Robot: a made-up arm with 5 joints.
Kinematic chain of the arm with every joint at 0, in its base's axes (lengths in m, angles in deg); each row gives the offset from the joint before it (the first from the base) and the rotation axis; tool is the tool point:
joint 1: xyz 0 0 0.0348 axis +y
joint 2: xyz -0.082 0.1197 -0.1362 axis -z
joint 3: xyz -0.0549 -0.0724 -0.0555 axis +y
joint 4: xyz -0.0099 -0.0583 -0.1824 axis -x
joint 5: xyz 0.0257 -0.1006 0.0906 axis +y
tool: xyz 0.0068 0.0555 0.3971
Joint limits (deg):
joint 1: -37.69..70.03
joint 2: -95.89..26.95
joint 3: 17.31..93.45
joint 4: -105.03..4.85
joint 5: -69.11..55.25
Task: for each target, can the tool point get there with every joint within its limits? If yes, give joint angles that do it. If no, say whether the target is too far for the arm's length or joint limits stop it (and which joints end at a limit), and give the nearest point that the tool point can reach.
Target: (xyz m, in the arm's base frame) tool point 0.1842 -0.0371 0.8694
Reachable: no: joint limits stop it (at a limit: joint 1, joint 2, joint 3, joint 4) | nearest point -0.0187 -0.0534 0.5953 | short by 0.341 m
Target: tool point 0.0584 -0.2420 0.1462
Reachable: yes | joints 53.60 -30.17 60.35 -30.49 -57.66
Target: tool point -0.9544 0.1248 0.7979
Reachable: no: too far | nearest point -0.5970 0.0017 0.5122 | short by 0.474 m
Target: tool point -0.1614 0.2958 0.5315
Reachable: no: joint limits stop it (at a limit: joint 1, joint 2, joint 3, joint 4, joint 5) | nearest point -0.1944 0.1507 0.4812 | short by 0.157 m
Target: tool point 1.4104 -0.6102 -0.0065
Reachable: no: too far | nearest point 0.6617 -0.2210 -0.0603 | short by 0.845 m
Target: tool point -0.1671 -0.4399 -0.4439
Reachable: yes | joints 28.47 -23.21 39.27 -92.73 23.98
